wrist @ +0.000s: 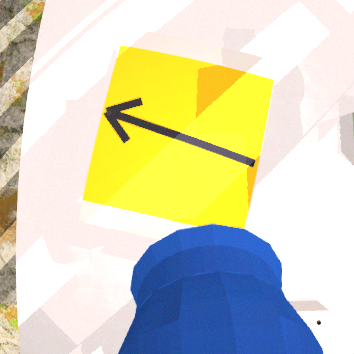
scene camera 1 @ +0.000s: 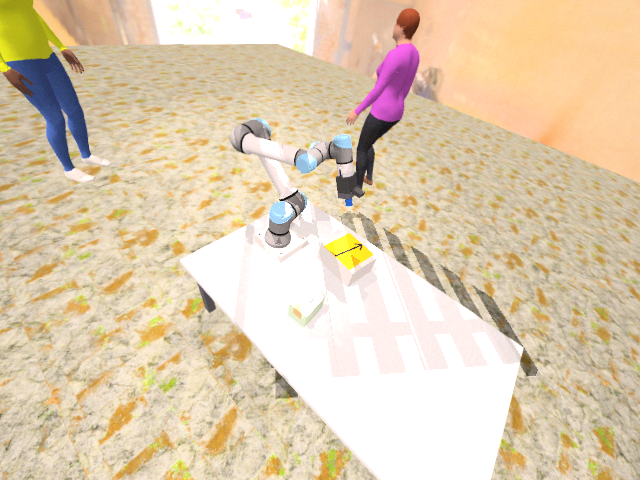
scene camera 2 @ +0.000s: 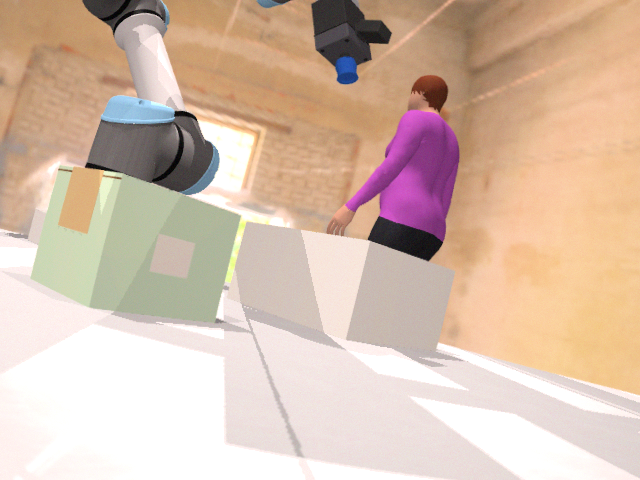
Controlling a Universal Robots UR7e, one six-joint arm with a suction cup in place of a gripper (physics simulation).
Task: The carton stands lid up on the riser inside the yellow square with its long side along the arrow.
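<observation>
In the wrist view I can see a riser [179, 138]. Scene camera 1 shows the riser too, and so does scene camera 2. There is a spot on the riser that I see from both of those: [scene camera 2: 358, 290] and [scene camera 1: 349, 280] are the same spot.
</observation>
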